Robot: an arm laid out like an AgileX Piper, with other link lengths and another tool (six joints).
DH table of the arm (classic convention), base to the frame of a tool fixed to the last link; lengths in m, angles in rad. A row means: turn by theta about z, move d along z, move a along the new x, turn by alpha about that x. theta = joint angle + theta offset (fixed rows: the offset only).
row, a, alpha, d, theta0
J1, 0, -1.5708, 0.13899, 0
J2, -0.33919, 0, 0, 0.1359
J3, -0.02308, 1.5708, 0, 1.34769
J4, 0, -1.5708, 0.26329, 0
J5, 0, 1.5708, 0, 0
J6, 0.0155, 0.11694, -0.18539, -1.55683
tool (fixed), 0, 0, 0.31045, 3.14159
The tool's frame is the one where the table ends.
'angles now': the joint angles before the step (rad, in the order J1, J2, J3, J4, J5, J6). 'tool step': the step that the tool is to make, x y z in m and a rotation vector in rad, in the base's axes. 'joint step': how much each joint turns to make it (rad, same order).
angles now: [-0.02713, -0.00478, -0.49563, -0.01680, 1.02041, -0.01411]
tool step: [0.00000, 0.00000, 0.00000, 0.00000, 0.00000, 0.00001]
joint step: [0.00001, 0.00000, 0.00000, 0.00000, 0.00000, 0.00000]
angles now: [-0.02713, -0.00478, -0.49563, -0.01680, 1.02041, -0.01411]
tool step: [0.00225, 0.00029, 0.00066, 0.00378, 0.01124, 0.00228]
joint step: [0.00003, 0.01320, -0.00219, 0.00412, 0.00033, 0.00003]
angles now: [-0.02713, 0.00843, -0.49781, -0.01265, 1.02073, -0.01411]
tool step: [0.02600, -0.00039, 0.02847, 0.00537, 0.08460, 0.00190]
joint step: [0.00001, 0.17889, -0.08695, 0.00361, -0.00723, 0.00000]
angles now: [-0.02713, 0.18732, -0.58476, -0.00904, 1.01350, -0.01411]
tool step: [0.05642, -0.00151, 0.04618, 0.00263, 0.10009, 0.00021]
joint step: [0.00004, 0.28904, -0.16434, -0.00003, -0.02458, 0.00004]
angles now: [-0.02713, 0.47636, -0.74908, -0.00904, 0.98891, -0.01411]
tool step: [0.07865, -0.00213, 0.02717, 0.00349, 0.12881, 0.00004]
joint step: [-0.00001, 0.30789, -0.17480, 0.00001, -0.00423, -0.00001]
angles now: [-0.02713, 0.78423, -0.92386, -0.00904, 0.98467, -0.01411]
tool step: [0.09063, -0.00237, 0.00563, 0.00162, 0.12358, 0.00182]
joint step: [0.00001, 0.30584, -0.18806, 0.00000, 0.00577, -0.00255]
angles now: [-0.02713, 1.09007, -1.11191, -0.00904, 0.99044, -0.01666]
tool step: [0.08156, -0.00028, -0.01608, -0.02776, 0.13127, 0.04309]
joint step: [0.00002, 0.26508, -0.18007, -0.00001, 0.04508, -0.05356]
